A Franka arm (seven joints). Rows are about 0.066 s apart.
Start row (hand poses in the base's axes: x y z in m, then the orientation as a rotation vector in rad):
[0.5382, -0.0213, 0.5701, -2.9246, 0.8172, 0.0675]
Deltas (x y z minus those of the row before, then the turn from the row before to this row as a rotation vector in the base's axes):
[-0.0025, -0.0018, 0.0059, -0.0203, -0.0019, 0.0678]
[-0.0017, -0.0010, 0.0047, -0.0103, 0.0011, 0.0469]
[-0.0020, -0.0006, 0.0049, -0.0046, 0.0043, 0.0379]
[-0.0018, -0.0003, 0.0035, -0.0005, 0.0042, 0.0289]
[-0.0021, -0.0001, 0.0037, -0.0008, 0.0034, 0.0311]
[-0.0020, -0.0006, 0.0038, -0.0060, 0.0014, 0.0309]
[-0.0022, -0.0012, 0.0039, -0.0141, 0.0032, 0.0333]
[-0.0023, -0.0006, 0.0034, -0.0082, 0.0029, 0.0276]
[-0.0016, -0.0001, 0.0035, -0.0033, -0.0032, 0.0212]
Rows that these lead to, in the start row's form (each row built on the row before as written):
[0.5357, -0.0231, 0.5760, -2.9707, 0.7226, 0.0621]
[0.5340, -0.0241, 0.5807, -2.9977, 0.6554, 0.0632]
[0.5320, -0.0247, 0.5856, -3.0154, 0.6000, 0.0704]
[0.5302, -0.0250, 0.5891, -3.0255, 0.5569, 0.0781]
[0.5281, -0.0251, 0.5928, -3.0358, 0.5103, 0.0846]
[0.5261, -0.0257, 0.5966, -3.0501, 0.4647, 0.0868]
[0.5239, -0.0269, 0.6005, -3.0725, 0.4166, 0.0902]
[0.5216, -0.0275, 0.6039, -3.0870, 0.3757, 0.0941]
[0.5200, -0.0276, 0.6074, -3.0945, 0.3434, 0.0891]

